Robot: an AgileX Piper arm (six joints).
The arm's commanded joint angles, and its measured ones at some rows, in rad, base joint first. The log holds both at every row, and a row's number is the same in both.
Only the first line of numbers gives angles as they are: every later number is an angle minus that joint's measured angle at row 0.
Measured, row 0:
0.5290 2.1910 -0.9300 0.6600 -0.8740 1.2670
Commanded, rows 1 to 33:
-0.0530 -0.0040 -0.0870 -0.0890 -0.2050 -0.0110
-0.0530 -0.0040 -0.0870 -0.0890 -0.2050 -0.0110
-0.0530 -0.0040 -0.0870 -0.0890 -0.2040 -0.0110
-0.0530 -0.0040 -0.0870 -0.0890 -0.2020 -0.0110
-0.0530 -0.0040 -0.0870 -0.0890 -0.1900 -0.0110
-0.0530 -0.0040 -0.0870 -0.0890 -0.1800 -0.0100
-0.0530 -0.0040 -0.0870 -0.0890 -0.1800 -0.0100
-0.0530 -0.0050 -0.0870 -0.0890 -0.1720 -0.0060
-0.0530 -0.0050 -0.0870 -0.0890 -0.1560 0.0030
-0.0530 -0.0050 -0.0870 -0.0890 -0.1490 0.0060
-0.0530 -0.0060 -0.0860 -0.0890 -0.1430 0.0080
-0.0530 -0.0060 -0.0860 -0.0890 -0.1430 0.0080
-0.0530 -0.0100 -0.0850 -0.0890 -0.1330 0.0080
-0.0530 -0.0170 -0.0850 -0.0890 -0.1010 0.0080
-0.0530 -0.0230 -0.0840 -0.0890 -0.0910 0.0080
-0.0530 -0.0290 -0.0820 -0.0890 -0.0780 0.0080
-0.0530 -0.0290 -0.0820 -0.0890 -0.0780 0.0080
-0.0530 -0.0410 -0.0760 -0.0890 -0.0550 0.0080
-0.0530 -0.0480 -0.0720 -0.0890 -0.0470 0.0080
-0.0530 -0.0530 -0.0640 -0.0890 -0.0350 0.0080
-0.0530 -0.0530 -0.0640 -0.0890 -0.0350 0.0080
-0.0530 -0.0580 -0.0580 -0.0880 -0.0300 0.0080
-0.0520 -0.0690 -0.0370 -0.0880 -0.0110 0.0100
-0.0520 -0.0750 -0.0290 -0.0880 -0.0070 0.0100
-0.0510 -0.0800 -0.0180 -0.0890 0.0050 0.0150
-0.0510 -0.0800 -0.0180 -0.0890 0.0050 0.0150
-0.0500 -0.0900 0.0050 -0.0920 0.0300 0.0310
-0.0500 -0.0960 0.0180 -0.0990 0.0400 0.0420
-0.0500 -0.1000 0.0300 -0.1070 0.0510 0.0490
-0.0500 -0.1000 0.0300 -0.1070 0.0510 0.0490
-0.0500 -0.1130 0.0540 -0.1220 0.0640 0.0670
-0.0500 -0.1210 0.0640 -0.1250 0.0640 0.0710
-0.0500 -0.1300 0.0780 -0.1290 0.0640 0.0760
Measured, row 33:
-0.0400 -0.0930 0.0570 -0.1060 0.1110 0.0570
